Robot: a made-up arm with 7 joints. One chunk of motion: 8 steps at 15 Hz.
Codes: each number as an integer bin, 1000 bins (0 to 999) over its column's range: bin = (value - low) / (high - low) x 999, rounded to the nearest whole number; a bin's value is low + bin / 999 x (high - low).
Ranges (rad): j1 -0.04..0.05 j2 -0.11..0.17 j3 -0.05..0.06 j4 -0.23..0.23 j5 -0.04..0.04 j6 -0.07..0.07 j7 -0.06..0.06
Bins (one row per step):
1: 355 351 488 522 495 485 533
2: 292 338 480 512 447 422 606
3: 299 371 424 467 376 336 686
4: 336 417 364 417 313 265 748
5: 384 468 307 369 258 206 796
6: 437 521 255 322 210 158 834
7: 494 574 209 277 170 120 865
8: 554 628 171 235 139 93 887
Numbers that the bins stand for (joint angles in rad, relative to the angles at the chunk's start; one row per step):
1: -0.0080 -0.0116 0.0037 0.0104 -0.0004 -0.0020 0.0040
2: -0.0137 -0.0153 0.0029 0.0058 -0.0042 -0.0109 0.0128
3: -0.0131 -0.0060 -0.0033 -0.0150 -0.0099 -0.0229 0.0224
4: -0.0097 0.0069 -0.0099 -0.0380 -0.0149 -0.0329 0.0298
5: -0.0054 0.0212 -0.0162 -0.0601 -0.0193 -0.0411 0.0356
6: -0.0006 0.0360 -0.0219 -0.0817 -0.0232 -0.0479 0.0402
7: 0.0045 0.0509 -0.0270 -0.1025 -0.0264 -0.0532 0.0439
8: 0.0099 0.0660 -0.0312 -0.1218 -0.0289 -0.0570 0.0465

